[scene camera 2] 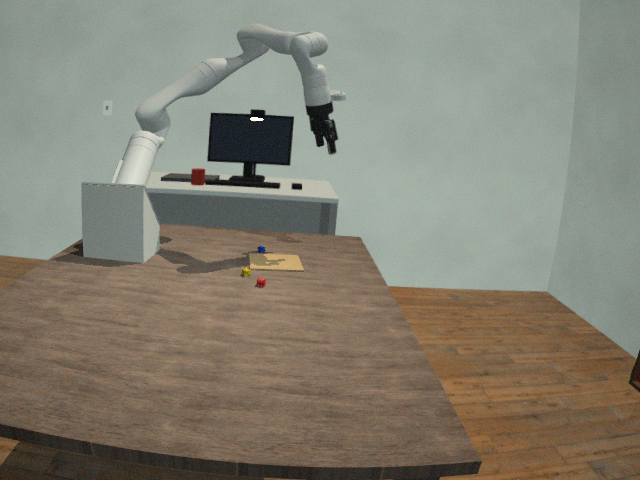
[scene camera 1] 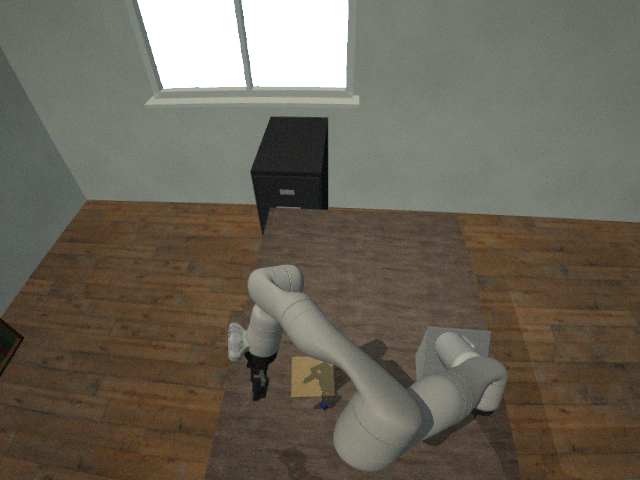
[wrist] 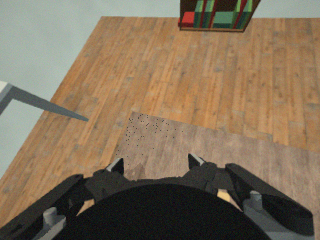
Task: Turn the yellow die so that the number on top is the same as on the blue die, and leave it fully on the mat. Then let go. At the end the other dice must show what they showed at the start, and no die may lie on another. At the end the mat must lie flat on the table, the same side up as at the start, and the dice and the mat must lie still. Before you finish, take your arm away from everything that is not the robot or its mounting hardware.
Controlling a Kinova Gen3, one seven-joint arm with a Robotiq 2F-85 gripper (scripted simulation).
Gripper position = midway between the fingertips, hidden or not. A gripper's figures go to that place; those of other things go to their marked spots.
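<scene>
Tan mat (scene camera 2: 272, 262), 1.29 m from the lens. My gripper (scene camera 2: 326, 149), 1.40 m from the lens.
</scene>
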